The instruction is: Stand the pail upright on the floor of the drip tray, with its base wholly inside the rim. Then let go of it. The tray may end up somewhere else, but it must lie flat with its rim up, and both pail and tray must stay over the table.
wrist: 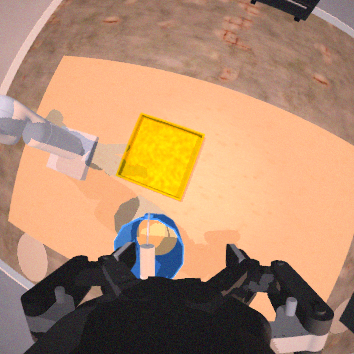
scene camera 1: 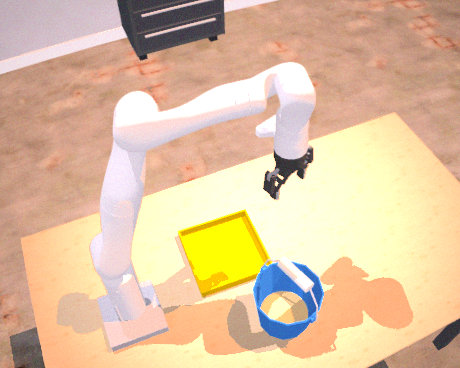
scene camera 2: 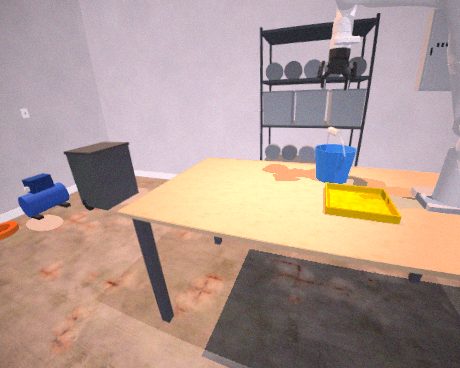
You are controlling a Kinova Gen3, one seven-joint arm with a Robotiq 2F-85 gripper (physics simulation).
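Places are measured from the arm's base along level axes (x ahead, y left, z up), in metres.
Where they show: gripper, between the fingertips: (wrist: 179,253) (scene camera 1: 287,187) (scene camera 2: 334,90); arm's base, origin of its link: (wrist: 71,147) (scene camera 1: 130,306) (scene camera 2: 445,198).
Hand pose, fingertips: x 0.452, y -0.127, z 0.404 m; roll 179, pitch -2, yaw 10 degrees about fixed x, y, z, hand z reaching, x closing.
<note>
Things, the pixels of their top centre, and the offset from my fingertips. Level surfaces: height alone.
- white grip, centre of its top: (wrist: 145,271) (scene camera 1: 295,271) (scene camera 2: 335,128) 0.055 m back, 0.132 m right, 0.173 m down
- yellow drip tray, centre of its top: (scene camera 1: 224,248) (wrist: 159,154) (scene camera 2: 357,196) 0.104 m back, 0.146 m left, 0.402 m down
- table, height of its surface: 0.433 m down
A blue pail (scene camera 1: 288,325) (scene camera 2: 334,165) (wrist: 172,265) stands upright on the table, beside the drip tray and outside its rim. Its handle is raised, with a white grip (scene camera 1: 296,275) (scene camera 2: 333,131) (wrist: 147,261) above the pail's mouth. The yellow drip tray (scene camera 1: 222,252) (scene camera 2: 362,202) (wrist: 162,157) lies flat on the table with its rim up, between the pail and the arm's base side. My gripper (scene camera 1: 287,181) (scene camera 2: 336,82) (wrist: 179,253) is open and empty, high above the table and above the level of the pail's handle. In the wrist view the gripper's body hides part of the pail's near side.
The arm's base plate (scene camera 1: 136,330) (scene camera 2: 425,200) (wrist: 75,162) is fixed on the table (scene camera 1: 370,200) (scene camera 2: 200,200) (wrist: 270,175), on the tray's other side from the pail. A shelf rack (scene camera 2: 261,100) stands behind the table. A dark cabinet (scene camera 2: 102,175) stands on the floor away from the table.
</note>
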